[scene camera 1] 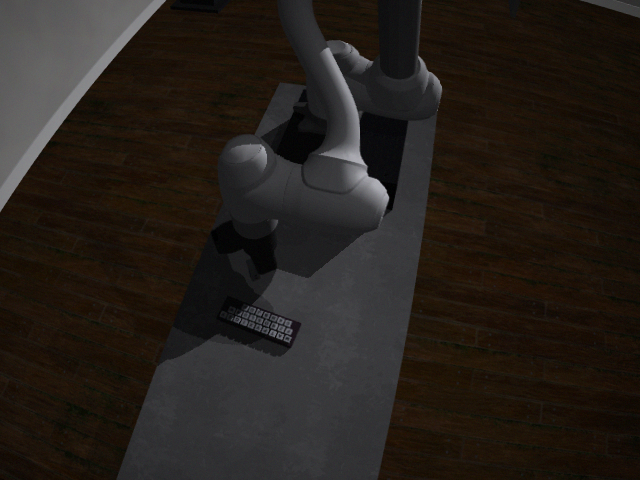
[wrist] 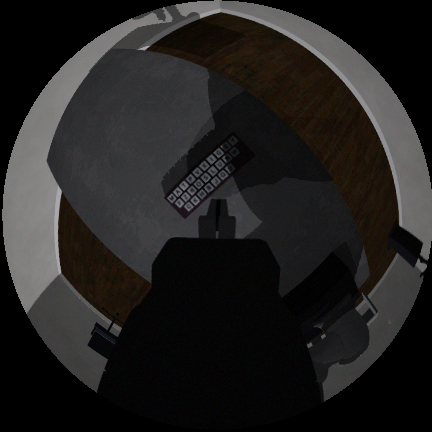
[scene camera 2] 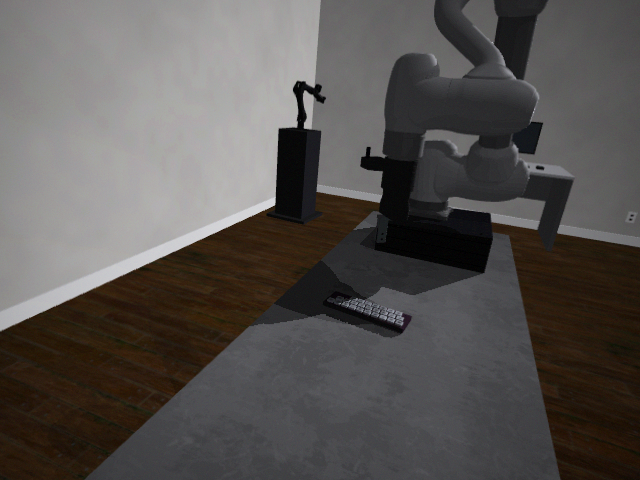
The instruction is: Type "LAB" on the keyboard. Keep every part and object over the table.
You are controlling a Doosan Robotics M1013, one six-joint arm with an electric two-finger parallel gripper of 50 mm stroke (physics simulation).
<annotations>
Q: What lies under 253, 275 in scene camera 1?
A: My gripper.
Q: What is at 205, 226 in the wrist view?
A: My gripper.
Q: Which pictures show my gripper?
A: Scene camera 1, the wrist view and scene camera 2: all of them.
</annotations>
